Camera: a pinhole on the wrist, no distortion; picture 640 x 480 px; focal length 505.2 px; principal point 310.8 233.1 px. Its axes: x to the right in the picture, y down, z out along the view. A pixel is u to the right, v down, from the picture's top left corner.
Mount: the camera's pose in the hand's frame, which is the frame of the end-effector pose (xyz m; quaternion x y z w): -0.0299 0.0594 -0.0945 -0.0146 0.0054 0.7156 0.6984
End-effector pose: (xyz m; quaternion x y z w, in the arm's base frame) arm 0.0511 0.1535 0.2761 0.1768 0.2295 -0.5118 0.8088
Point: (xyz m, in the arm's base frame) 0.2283 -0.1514 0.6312
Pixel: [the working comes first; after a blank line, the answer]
In the camera's frame: -0.0259 -0.1344 0.5804

288 116
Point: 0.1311 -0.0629 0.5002
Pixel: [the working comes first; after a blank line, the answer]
In the camera's frame: -0.0787 -0.1010 0.4056

213 107
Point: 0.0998 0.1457 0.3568
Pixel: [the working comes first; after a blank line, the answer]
In the camera's frame: -0.0194 -0.0111 0.1744

255 201
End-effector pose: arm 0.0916 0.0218 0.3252 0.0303 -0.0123 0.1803 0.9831
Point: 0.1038 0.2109 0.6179
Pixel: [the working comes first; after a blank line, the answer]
In the camera's frame: 0.1153 -0.1263 0.3762

466 63
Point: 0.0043 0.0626 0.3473
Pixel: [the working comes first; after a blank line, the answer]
In the camera's frame: 0.0085 0.0348 0.1158

348 385
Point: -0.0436 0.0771 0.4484
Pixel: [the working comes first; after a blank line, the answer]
In the camera's frame: 0.0426 0.0687 0.2179

410 392
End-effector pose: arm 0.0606 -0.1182 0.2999 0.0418 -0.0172 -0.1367 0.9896
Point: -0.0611 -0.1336 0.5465
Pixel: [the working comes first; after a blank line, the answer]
In the camera's frame: -0.0933 0.0751 0.3453

174 343
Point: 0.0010 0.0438 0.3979
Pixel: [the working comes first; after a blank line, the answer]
In the camera's frame: 0.0849 0.0648 0.1855

542 410
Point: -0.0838 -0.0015 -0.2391
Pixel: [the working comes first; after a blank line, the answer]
In the camera's frame: -0.0171 0.1593 -0.4435

behind the camera
